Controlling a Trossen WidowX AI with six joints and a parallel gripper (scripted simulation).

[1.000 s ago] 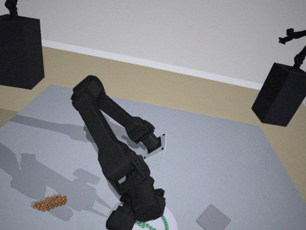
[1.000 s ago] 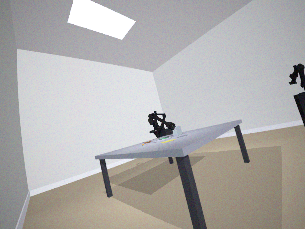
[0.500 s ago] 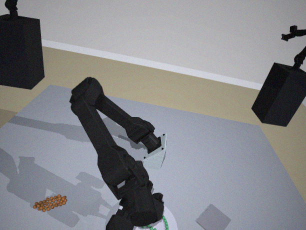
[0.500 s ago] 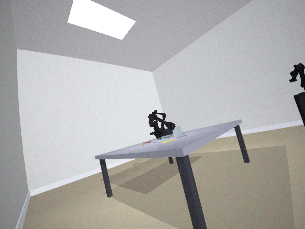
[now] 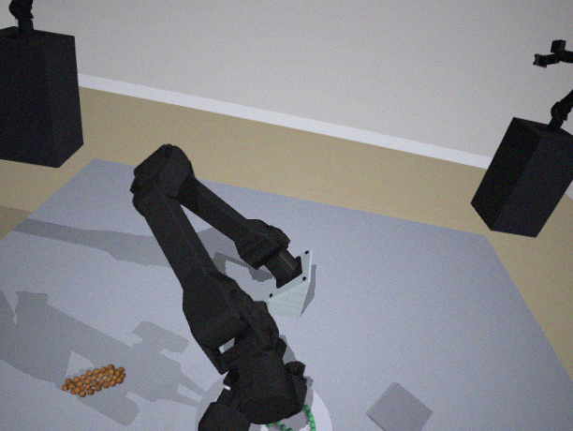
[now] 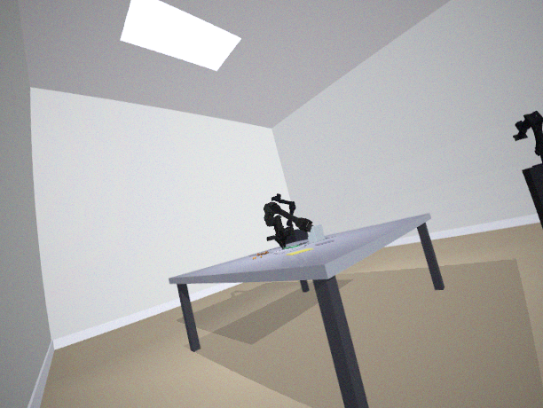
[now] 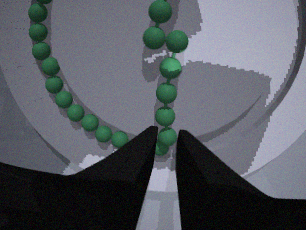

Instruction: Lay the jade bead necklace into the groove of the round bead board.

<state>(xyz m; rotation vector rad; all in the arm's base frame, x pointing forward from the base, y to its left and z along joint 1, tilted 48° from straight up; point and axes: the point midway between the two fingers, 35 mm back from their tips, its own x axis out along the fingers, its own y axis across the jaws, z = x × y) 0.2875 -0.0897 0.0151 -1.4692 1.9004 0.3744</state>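
Now: gripper tip 1 cm short of the round bead board, 5 cm to the right of it and 1 cm above it. Also, from my gripper tip: yellow strip 21 cm ahead, 28 cm to the left, 1 cm below; flat grey square 3 cm behind, 29 cm to the left, 1 cm below.
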